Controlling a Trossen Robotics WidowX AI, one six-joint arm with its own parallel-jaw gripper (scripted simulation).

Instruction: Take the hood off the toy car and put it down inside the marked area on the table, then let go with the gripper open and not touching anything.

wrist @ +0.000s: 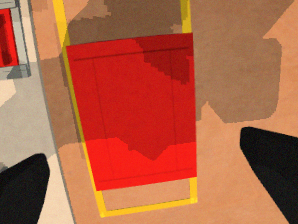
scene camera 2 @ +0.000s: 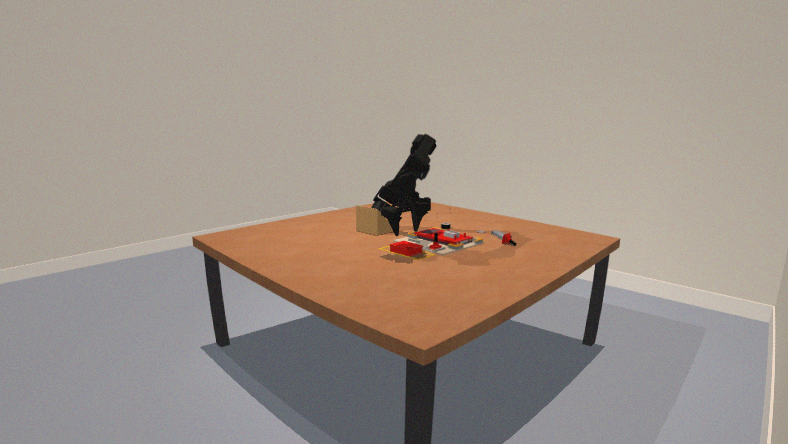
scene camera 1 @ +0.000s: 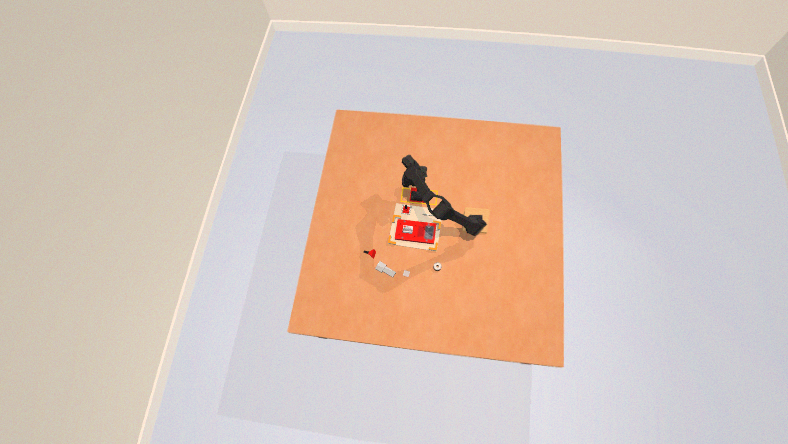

Labels:
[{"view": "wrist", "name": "gripper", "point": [146, 150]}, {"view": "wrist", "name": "hood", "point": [135, 97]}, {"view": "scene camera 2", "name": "gripper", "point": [406, 233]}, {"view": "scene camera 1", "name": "toy car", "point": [423, 232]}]

